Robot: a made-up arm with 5 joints.
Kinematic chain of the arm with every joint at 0, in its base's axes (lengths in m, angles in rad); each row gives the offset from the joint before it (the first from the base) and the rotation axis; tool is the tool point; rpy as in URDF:
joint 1: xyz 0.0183 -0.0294 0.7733 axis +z
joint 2: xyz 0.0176 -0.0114 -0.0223 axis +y
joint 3: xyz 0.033 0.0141 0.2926 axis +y
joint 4: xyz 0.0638 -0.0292 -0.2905 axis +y
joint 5: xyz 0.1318 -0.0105 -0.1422 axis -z
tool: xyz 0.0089 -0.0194 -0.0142 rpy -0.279 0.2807 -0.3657
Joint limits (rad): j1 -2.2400..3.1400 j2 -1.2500..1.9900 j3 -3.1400..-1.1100 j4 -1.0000..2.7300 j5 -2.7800..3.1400
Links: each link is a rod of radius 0.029 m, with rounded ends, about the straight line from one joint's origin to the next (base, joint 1, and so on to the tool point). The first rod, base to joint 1, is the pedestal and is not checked.
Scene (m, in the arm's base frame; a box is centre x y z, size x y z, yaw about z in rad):
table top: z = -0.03
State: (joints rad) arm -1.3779 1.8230 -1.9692 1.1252 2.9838
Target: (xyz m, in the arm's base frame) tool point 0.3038 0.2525 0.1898
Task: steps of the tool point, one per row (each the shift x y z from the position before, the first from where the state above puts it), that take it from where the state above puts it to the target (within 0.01 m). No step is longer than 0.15 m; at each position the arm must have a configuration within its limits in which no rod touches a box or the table.
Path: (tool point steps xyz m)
1: 0.0925 0.0176 0.0006
2: 0.0861 0.0434 0.0007
3: 0.0725 0.0669 0.0009
4: 0.0524 0.0862 0.0010
5: 0.0272 0.0995 0.0011
6: -0.0010 0.1053 0.0013
7: -0.0306 0.1031 0.0015
8: -0.0590 0.0926 0.0016

